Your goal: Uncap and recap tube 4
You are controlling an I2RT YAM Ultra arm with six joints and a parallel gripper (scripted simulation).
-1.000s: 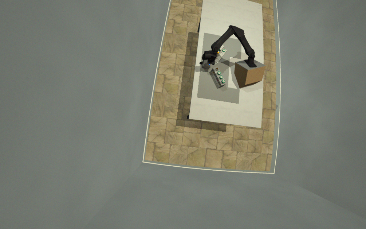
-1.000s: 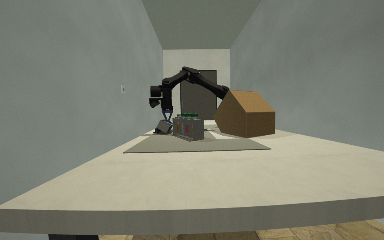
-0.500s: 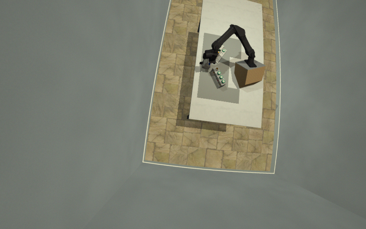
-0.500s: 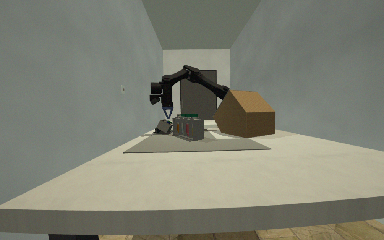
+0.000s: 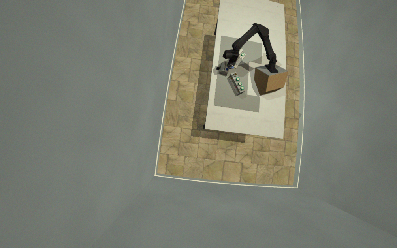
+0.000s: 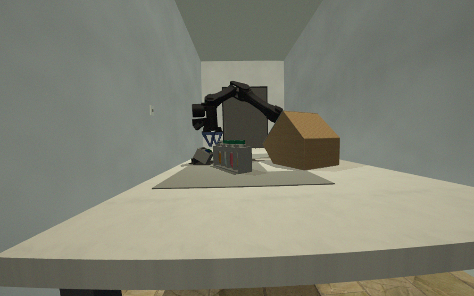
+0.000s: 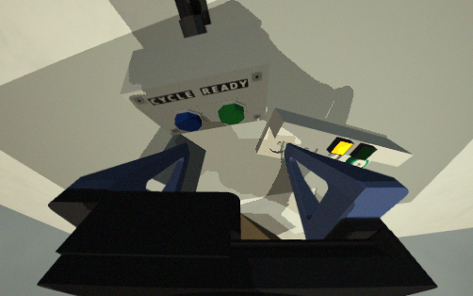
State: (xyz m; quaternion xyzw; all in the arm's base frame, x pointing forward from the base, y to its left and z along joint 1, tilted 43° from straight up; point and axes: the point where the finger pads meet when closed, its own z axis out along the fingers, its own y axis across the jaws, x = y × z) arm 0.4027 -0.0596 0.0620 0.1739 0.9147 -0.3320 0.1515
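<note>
My gripper is now 20 mm short of the green ready key, 10 mm to the left of it and 30 mm above it. Round my hand: blue cycle key 30 mm ahead, 40 mm to the left, 30 mm below.
</note>
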